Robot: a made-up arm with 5 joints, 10 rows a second.
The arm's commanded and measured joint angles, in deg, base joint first. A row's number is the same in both.
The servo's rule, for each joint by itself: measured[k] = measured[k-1] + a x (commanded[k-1-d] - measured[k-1]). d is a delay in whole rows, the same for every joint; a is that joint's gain. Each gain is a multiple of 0.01, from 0.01 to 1. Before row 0 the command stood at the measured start. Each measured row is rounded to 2 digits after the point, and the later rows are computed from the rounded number. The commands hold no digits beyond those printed.
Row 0, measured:
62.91, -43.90, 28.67, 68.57, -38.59
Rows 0 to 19, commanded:
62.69, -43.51, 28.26, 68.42, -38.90
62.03, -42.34, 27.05, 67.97, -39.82
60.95, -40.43, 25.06, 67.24, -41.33
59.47, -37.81, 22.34, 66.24, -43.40
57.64, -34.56, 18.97, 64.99, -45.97
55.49, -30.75, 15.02, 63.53, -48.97
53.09, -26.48, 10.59, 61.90, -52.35
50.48, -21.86, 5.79, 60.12, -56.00
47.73, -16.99, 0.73, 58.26, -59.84
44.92, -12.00, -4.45, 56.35, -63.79
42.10, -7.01, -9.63, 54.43, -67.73
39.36, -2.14, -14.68, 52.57, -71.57
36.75, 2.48, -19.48, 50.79, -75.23
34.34, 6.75, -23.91, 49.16, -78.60
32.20, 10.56, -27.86, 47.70, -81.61
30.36, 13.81, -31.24, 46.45, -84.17
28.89, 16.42, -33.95, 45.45, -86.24
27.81, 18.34, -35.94, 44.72, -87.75
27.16, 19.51, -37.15, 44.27, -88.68
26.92, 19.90, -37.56, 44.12, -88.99
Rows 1 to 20, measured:
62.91, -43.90, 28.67, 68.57, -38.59
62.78, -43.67, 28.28, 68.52, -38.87
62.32, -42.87, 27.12, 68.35, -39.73
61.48, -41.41, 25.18, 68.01, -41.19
60.25, -39.25, 22.51, 67.46, -43.20
58.66, -36.44, 19.18, 66.69, -45.72
56.73, -33.03, 15.27, 65.71, -48.68
54.51, -29.10, 10.87, 64.53, -52.02
52.05, -24.76, 6.09, 63.16, -55.64
49.41, -20.10, 1.05, 61.64, -59.46
46.67, -15.24, -4.12, 60.00, -63.40
43.88, -10.30, -9.30, 58.27, -67.34
41.12, -5.40, -14.36, 56.50, -71.19
38.45, -0.67, -19.17, 54.73, -74.87
35.94, 3.78, -23.63, 53.00, -78.26
33.66, 7.85, -27.61, 51.36, -81.31
31.65, 11.43, -31.02, 49.84, -83.91
29.97, 14.42, -33.77, 48.48, -86.03
28.65, 16.77, -35.81, 47.31, -87.60
27.74, 18.41, -37.07, 46.37, -88.58
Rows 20 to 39, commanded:
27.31, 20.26, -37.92, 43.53, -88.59
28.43, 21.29, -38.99, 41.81, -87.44
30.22, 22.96, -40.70, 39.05, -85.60
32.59, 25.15, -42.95, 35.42, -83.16
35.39, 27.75, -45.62, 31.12, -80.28
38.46, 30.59, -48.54, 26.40, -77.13
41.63, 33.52, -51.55, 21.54, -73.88
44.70, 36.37, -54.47, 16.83, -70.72
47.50, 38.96, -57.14, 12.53, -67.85
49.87, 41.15, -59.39, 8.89, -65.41
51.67, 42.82, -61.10, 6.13, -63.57
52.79, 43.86, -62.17, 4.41, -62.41
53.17, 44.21, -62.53, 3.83, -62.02
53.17, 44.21, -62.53, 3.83, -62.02
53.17, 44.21, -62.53, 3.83, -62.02
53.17, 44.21, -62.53, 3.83, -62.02
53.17, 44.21, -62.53, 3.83, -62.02
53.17, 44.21, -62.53, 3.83, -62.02
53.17, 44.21, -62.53, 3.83, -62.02
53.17, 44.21, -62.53, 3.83, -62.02
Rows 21 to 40, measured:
27.24, 19.30, -37.53, 45.67, -88.95
27.28, 19.88, -37.90, 45.01, -88.62
27.98, 20.73, -38.92, 44.02, -87.55
29.35, 22.07, -40.59, 42.48, -85.78
31.33, 23.92, -42.81, 40.29, -83.40
33.81, 26.22, -45.45, 37.45, -80.56
36.65, 28.84, -48.35, 34.02, -77.44
39.69, 31.65, -51.36, 30.15, -74.20
42.75, 34.48, -54.28, 26.02, -71.03
45.65, 37.17, -56.97, 21.84, -68.14
48.22, 39.56, -59.24, 17.83, -65.66
50.32, 41.52, -60.99, 14.20, -63.76
51.83, 42.92, -62.10, 11.17, -62.53
52.65, 43.69, -62.50, 8.89, -62.07
52.97, 44.00, -62.53, 7.32, -62.02
53.09, 44.13, -62.53, 6.24, -62.02
53.14, 44.18, -62.53, 5.49, -62.02
53.16, 44.20, -62.53, 4.98, -62.02
53.17, 44.21, -62.53, 4.62, -62.02
53.17, 44.21, -62.53, 4.38, -62.02

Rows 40 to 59, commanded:
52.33, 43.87, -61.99, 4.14, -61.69
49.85, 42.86, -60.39, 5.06, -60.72
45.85, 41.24, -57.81, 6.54, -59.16
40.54, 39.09, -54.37, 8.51, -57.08
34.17, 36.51, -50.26, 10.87, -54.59
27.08, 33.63, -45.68, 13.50, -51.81
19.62, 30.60, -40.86, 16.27, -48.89
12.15, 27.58, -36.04, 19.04, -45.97
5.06, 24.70, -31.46, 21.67, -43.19
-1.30, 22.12, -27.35, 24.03, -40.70
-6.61, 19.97, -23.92, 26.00, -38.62
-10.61, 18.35, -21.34, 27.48, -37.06
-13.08, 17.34, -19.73, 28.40, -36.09
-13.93, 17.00, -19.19, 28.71, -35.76
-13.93, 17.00, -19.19, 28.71, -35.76
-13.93, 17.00, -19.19, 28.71, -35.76
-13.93, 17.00, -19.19, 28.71, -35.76
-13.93, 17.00, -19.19, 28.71, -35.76
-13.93, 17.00, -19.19, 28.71, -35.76
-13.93, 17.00, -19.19, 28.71, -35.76
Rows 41 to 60, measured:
53.17, 44.21, -62.53, 4.21, -62.02
52.66, 44.01, -62.02, 4.19, -61.72
50.95, 43.32, -60.49, 4.46, -60.81
47.84, 42.07, -57.97, 5.10, -59.31
43.39, 40.28, -54.59, 6.16, -57.28
37.77, 38.02, -50.52, 7.62, -54.83
31.25, 35.39, -45.97, 9.44, -52.08
24.16, 32.52, -41.17, 11.56, -49.18
16.83, 29.56, -36.35, 13.88, -46.26
9.65, 26.64, -31.75, 16.29, -43.47
2.97, 23.93, -27.61, 18.69, -40.95
-2.87, 21.55, -24.14, 20.96, -38.83
-7.59, 19.63, -21.51, 22.98, -37.22
-10.94, 18.26, -19.84, 24.66, -36.19
-12.76, 17.50, -19.23, 25.92, -35.80
-13.47, 17.20, -19.19, 26.78, -35.76
-13.75, 17.08, -19.19, 27.38, -35.76
-13.86, 17.03, -19.19, 27.79, -35.76
-13.90, 17.01, -19.19, 28.08, -35.76
-13.92, 17.00, -19.19, 28.28, -35.76

